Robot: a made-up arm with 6 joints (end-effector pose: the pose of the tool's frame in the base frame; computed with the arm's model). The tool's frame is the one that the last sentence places. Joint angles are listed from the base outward.
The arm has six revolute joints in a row. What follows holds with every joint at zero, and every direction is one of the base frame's.
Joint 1 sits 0.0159 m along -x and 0.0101 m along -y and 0.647 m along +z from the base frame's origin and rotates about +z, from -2.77 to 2.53 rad.
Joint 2 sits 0.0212 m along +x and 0.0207 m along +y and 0.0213 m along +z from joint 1 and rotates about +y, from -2.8 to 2.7 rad.
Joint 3 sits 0.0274 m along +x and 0.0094 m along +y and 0.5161 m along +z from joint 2 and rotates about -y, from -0.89 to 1.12 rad.
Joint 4 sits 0.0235 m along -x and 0.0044 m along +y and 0.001 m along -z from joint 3 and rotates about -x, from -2.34 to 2.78 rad.
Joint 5 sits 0.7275 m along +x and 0.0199 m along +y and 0.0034 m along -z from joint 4 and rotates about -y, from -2.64 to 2.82 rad.
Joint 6 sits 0.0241 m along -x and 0.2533 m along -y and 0.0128 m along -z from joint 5 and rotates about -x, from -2.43 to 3.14 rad.
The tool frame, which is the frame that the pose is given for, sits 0.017 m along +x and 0.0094 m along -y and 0.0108 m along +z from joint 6; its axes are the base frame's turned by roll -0.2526, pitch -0.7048 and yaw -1.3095 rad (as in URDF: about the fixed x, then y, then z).
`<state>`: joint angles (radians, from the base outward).
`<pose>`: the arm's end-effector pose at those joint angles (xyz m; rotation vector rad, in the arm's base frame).
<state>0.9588 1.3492 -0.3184 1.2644 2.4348 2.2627</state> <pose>0.3930 0.5199 0.0207 0.5508 -2.3263 -0.9598</pose>
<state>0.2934 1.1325 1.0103 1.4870 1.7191 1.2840</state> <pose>1.1579 0.3501 0.9979 -0.3246 2.8259 0.3966</pose>
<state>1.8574 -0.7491 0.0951 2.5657 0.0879 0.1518</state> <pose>-0.2553 -0.0259 1.6750 -0.0259 2.7317 1.3253</pose>
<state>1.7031 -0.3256 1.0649 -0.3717 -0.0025 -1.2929</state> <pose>0.1541 0.1300 1.8317 1.2605 0.7117 0.9368</pose>
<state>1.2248 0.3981 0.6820 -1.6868 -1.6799 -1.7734</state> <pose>0.2594 0.9195 1.0916 -1.3747 2.0903 0.9213</pose>
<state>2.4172 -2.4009 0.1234 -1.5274 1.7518 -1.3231</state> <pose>0.5589 -0.5598 0.9267 -0.7798 -1.4055 -0.2643</pose>
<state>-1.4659 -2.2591 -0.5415 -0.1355 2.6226 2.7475</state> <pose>-0.2504 0.4470 1.0766 -1.2734 -0.3252 0.5813</pose>
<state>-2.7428 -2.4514 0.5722 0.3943 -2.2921 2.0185</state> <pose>0.8749 0.5445 0.2804 1.5302 -1.3629 0.2871</pose>
